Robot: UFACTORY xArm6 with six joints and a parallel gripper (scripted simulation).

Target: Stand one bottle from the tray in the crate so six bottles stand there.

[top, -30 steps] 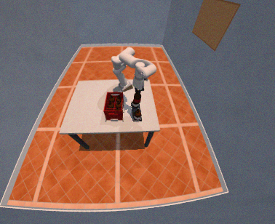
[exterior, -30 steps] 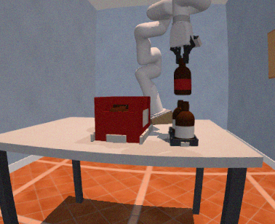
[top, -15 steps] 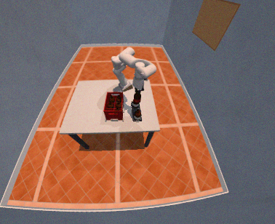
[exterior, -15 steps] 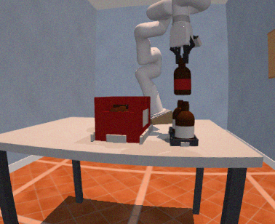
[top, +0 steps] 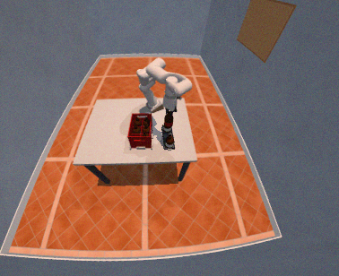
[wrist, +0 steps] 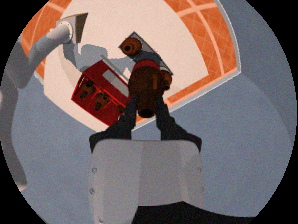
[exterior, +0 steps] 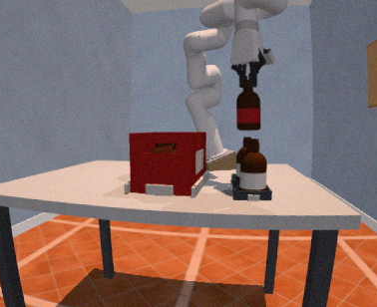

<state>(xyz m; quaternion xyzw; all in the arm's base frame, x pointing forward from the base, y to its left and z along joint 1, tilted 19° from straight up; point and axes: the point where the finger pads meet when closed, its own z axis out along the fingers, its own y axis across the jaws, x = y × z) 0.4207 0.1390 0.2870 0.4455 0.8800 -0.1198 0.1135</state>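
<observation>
Now: hand 7 cm above the brown bottle. From my hand the other things lie so: red crate (25 cm below, 23 cm to the right, 7 cm behind); tray (32 cm below).
</observation>
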